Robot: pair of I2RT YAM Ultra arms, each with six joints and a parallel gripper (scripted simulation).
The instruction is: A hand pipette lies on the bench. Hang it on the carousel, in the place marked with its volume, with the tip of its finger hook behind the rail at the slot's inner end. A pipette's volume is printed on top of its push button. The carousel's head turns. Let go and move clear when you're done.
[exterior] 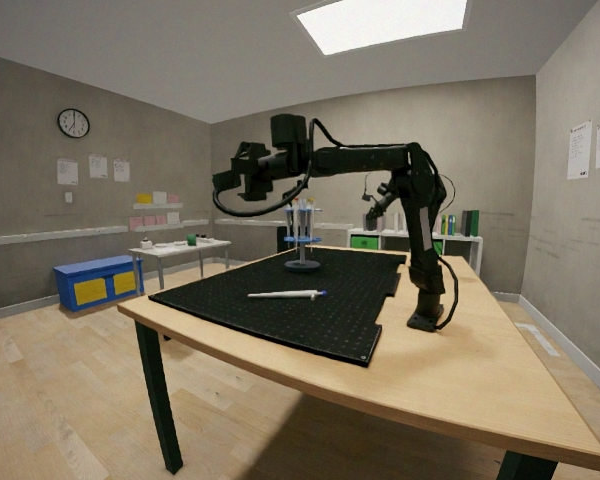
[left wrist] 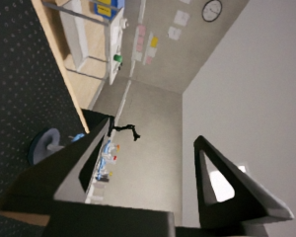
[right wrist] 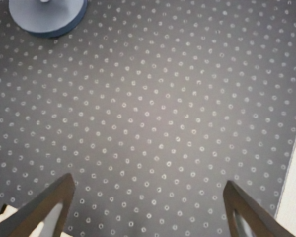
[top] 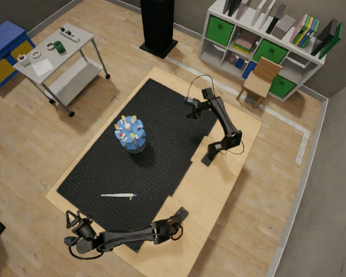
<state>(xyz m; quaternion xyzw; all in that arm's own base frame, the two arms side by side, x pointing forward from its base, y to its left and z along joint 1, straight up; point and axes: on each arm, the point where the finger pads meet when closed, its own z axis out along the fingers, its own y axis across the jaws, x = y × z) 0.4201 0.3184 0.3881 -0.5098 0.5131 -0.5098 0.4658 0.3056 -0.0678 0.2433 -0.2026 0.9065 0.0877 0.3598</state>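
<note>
Right now my left hand is 370 mm above the white hand pipette, 150 mm to the left of it and 70 mm past it.
</note>
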